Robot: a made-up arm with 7 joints. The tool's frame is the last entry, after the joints.
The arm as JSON. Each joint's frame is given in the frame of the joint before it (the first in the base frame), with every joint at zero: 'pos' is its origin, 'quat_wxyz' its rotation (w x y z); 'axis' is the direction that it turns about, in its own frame. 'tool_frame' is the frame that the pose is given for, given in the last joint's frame.
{
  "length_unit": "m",
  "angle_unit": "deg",
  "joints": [
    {
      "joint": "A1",
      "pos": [
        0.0,
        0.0,
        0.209
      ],
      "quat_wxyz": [
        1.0,
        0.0,
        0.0,
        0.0
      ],
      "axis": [
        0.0,
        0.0,
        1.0
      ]
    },
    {
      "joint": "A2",
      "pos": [
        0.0,
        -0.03,
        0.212
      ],
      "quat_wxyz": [
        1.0,
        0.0,
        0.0,
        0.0
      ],
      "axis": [
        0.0,
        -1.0,
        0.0
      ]
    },
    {
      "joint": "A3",
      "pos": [
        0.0,
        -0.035,
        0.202
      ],
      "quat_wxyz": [
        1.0,
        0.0,
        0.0,
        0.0
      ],
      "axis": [
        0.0,
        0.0,
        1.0
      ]
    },
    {
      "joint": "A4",
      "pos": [
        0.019,
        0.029,
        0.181
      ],
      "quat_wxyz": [
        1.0,
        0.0,
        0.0,
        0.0
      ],
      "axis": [
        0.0,
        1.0,
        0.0
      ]
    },
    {
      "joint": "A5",
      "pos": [
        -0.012,
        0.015,
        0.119
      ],
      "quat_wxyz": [
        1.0,
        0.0,
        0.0,
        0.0
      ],
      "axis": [
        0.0,
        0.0,
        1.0
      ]
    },
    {
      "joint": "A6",
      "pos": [
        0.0,
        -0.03,
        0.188
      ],
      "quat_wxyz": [
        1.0,
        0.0,
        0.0,
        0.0
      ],
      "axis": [
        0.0,
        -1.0,
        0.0
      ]
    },
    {
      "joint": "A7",
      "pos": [
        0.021,
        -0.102,
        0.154
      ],
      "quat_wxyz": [
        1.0,
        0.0,
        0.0,
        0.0
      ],
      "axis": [
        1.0,
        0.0,
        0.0
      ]
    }
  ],
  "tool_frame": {
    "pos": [
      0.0,
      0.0,
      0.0
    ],
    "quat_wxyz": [
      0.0,
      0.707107,
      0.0,
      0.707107
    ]
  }
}
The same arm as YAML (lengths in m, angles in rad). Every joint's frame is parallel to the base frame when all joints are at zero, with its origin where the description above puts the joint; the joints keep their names.
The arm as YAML. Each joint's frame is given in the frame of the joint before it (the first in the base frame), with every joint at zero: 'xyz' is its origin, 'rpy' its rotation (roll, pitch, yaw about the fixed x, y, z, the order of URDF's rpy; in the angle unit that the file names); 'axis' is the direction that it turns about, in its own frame. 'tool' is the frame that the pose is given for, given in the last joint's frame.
units:
  length: m
  angle: rad
joints:
  - name: A1
    type: revolute
    origin:
      xyz: [0.0, 0.0, 0.209]
      rpy: [0.0, 0.0, 0.0]
    axis: [0.0, 0.0, 1.0]
  - name: A2
    type: revolute
    origin:
      xyz: [0.0, -0.03, 0.212]
      rpy: [0.0, 0.0, 0.0]
    axis: [0.0, -1.0, 0.0]
  - name: A3
    type: revolute
    origin:
      xyz: [0.0, -0.035, 0.202]
      rpy: [0.0, 0.0, 0.0]
    axis: [0.0, 0.0, 1.0]
  - name: A4
    type: revolute
    origin:
      xyz: [0.019, 0.029, 0.181]
      rpy: [0.0, 0.0, 0.0]
    axis: [0.0, 1.0, 0.0]
  - name: A5
    type: revolute
    origin:
      xyz: [-0.012, 0.015, 0.119]
      rpy: [0.0, 0.0, 0.0]
    axis: [0.0, 0.0, 1.0]
  - name: A6
    type: revolute
    origin:
      xyz: [0.0, -0.03, 0.188]
      rpy: [0.0, 0.0, 0.0]
    axis: [0.0, -1.0, 0.0]
  - name: A7
    type: revolute
    origin:
      xyz: [0.021, -0.102, 0.154]
      rpy: [0.0, 0.0, 0.0]
    axis: [1.0, 0.0, 0.0]
tool:
  origin:
    xyz: [0.0, 0.0, 0.0]
    rpy: [3.1416, -1.5708, 0.0]

